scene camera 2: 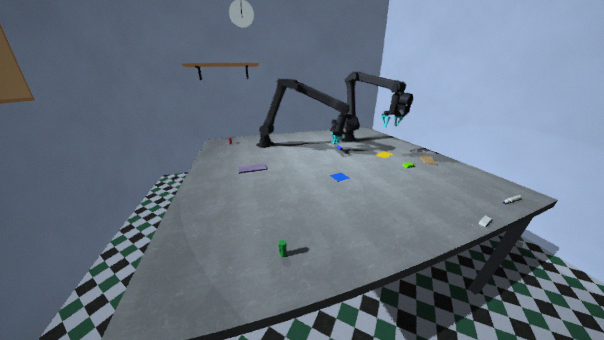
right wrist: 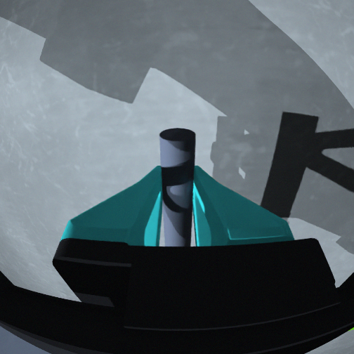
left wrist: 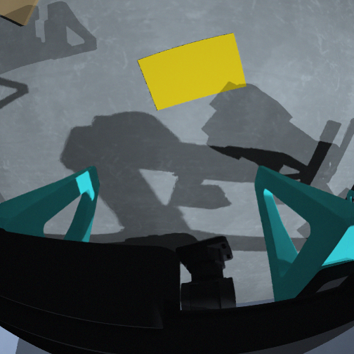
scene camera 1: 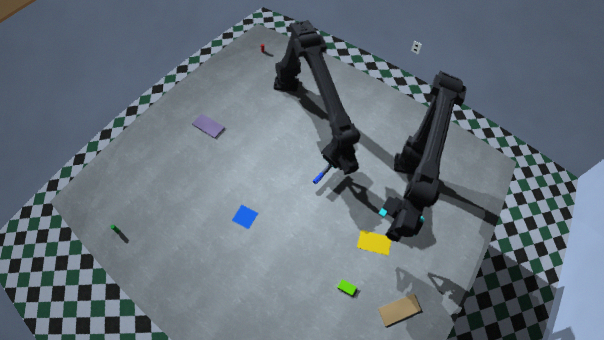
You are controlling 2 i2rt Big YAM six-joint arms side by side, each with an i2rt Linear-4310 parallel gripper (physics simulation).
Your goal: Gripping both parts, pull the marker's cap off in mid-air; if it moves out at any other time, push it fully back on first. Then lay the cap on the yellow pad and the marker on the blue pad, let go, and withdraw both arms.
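Pixels of known places: left gripper, fingertip midpoint: (scene camera 2: 390, 126); right gripper, fingertip midpoint: (scene camera 2: 334, 144) (scene camera 1: 331, 164); left arm's base, origin of the base link: (scene camera 2: 348, 140) (scene camera 1: 407, 165); right arm's base, origin of the base link: (scene camera 2: 265, 145) (scene camera 1: 286, 84).
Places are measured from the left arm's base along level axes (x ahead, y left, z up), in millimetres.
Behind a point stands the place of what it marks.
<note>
The marker has a grey body (right wrist: 177, 150) and a blue cap (scene camera 1: 318, 178) @[x 189, y -374, z 64 mm] (scene camera 2: 339, 147) @[x 187, y -379, z 60 mm] at its far end. The cap is on the body. My right gripper (scene camera 1: 333, 166) @[x 106, y -333, z 54 mm] (scene camera 2: 336, 140) @[x 106, y -333, z 54 mm] (right wrist: 177, 174) is shut on the grey body. The marker's shadow lies apart from it, so it is held a little above the table. The cap is hidden in the right wrist view. My left gripper (scene camera 2: 392, 121) @[x 377, y -83, z 194 mm] (left wrist: 176, 174) is open and empty, high above the table near the yellow pad (scene camera 1: 373, 243) @[x 389, y -116, z 0 mm] (scene camera 2: 384, 155) @[x 392, y -127, z 1 mm] (left wrist: 192, 70). The blue pad (scene camera 1: 245, 216) @[x 383, y -621, z 0 mm] (scene camera 2: 340, 177) @[x 393, y -626, z 1 mm] lies flat and bare.
A lime block (scene camera 1: 347, 287) @[x 580, y -190, z 15 mm] (scene camera 2: 408, 165) @[x 585, y -213, z 14 mm] and a tan block (scene camera 1: 399, 310) @[x 636, y 17, z 8 mm] (scene camera 2: 428, 160) @[x 642, y -3, z 8 mm] lie beyond the yellow pad. A purple slab (scene camera 1: 208, 126) @[x 0, y -917, z 8 mm] (scene camera 2: 252, 169) @[x 15, y -931, z 8 mm], a red cylinder (scene camera 1: 262, 48) @[x -570, y -818, z 32 mm] and a green cylinder (scene camera 1: 114, 227) @[x 585, y -1128, z 43 mm] (scene camera 2: 283, 248) @[x 593, y -1140, z 35 mm] are farther off. A white block (scene camera 2: 485, 221) @[x 987, y -520, z 12 mm] is near the table edge.
</note>
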